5 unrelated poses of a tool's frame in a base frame.
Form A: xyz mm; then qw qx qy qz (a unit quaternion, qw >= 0).
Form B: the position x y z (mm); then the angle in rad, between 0 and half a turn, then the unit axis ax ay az. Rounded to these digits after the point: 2 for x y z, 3 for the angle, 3 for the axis.
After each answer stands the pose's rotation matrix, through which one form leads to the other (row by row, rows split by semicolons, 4 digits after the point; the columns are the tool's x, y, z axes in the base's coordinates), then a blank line. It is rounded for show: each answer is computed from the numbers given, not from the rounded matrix.
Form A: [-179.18, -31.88, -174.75, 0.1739, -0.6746, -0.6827, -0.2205]
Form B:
[-179.18, -31.88, -174.75, 2.792, -0.685, -0.693, -0.224]
-0.0294 0.9978 0.0601; 0.8444 -0.0074 0.5357; 0.5349 0.0664 -0.8423

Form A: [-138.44, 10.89, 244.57, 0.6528, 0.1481, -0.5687, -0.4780]
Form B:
[-138.44, 10.89, 244.57, 1.719, 0.196, -0.751, -0.631]
-0.1038 0.4556 -0.8841; -0.7925 0.4992 0.3503; 0.6009 0.7370 0.3093

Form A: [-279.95, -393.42, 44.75, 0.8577, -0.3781, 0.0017, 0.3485]
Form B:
[-279.95, -393.42, 44.75, 1.080, -0.735, 0.003, 0.678]
0.7571 -0.5991 -0.2606; 0.5965 0.4712 0.6497; -0.2664 -0.6474 0.7141

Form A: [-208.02, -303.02, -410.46, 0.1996, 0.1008, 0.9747, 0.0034]
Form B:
[-208.02, -303.02, -410.46, 2.740, 0.103, 0.995, 0.003]
-0.9000 0.1951 0.3898; 0.1978 0.9797 -0.0336; -0.3884 0.0469 -0.9203

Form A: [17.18, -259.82, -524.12, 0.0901, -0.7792, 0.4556, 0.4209]
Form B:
[17.18, -259.82, -524.12, 2.961, -0.782, 0.457, 0.423]
0.2305 -0.7859 -0.5738; -0.6342 -0.5686 0.5239; -0.7380 0.2431 -0.6294

